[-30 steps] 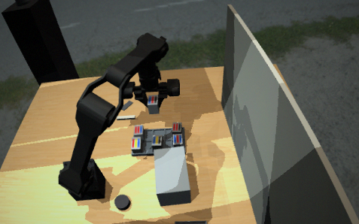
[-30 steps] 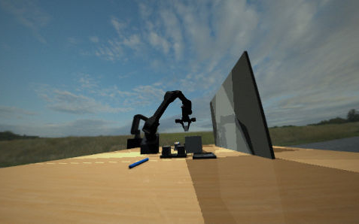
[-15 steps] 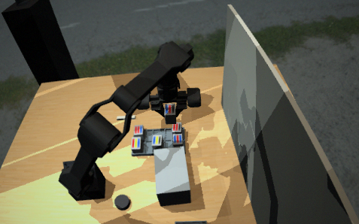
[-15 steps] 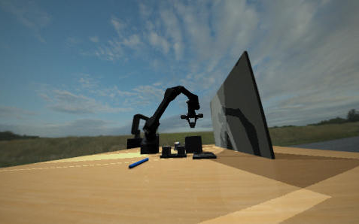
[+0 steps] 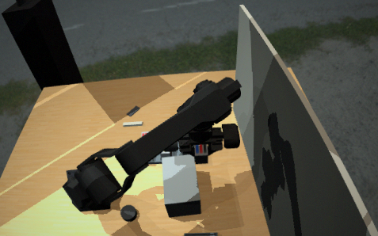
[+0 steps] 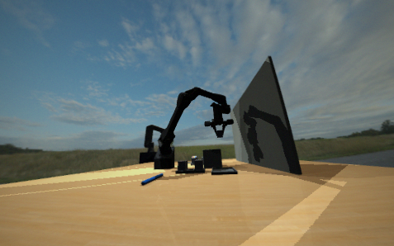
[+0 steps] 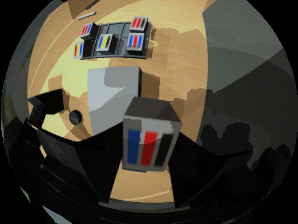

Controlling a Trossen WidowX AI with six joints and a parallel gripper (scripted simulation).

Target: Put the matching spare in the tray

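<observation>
Right now the flat dark tray is 220 mm to the right of my gripper tip, 180 mm below it and 10 mm ahead of it. From my gripper tip the other things lie so: grey block (130 mm below, 70 mm behind, 20 mm to the right); black puck (230 mm behind, 180 mm below, 110 mm to the right); blue pen (380 mm to the right, 230 mm behind, 180 mm below).
</observation>
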